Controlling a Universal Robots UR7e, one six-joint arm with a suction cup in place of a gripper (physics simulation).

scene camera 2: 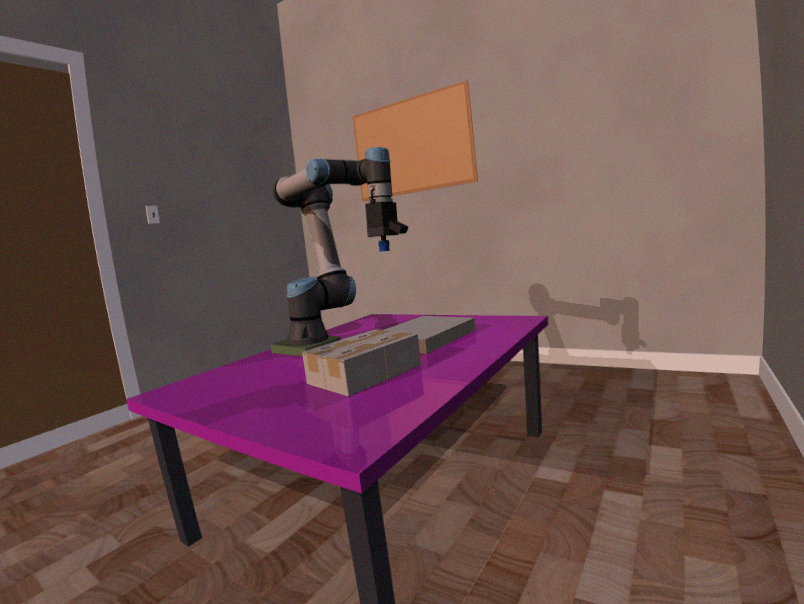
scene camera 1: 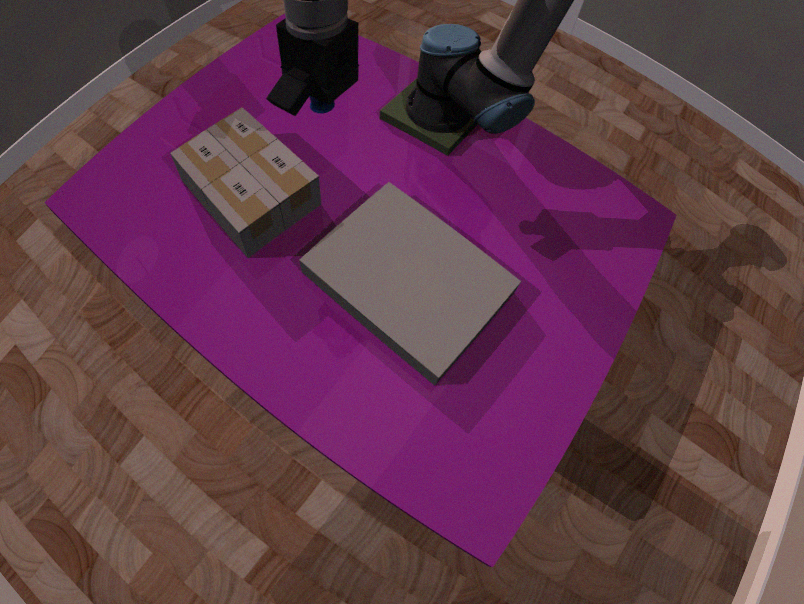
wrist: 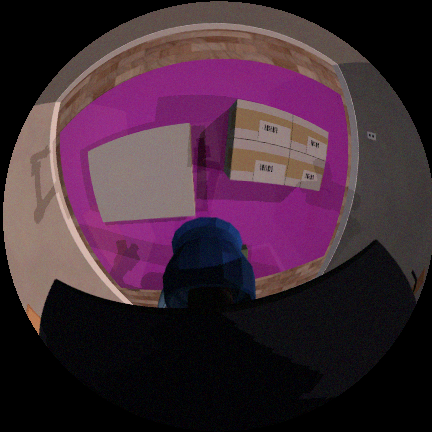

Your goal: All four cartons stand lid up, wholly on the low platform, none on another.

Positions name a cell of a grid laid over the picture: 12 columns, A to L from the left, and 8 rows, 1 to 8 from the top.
Labels:
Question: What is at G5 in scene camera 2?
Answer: A low grey platform.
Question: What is my suction cup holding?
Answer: Nothing.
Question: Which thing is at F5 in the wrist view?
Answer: My suction cup.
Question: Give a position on a low grey platform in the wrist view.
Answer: E4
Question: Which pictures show the low grey platform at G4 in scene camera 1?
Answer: Scene camera 2, scene camera 1 and the wrist view: all of them.

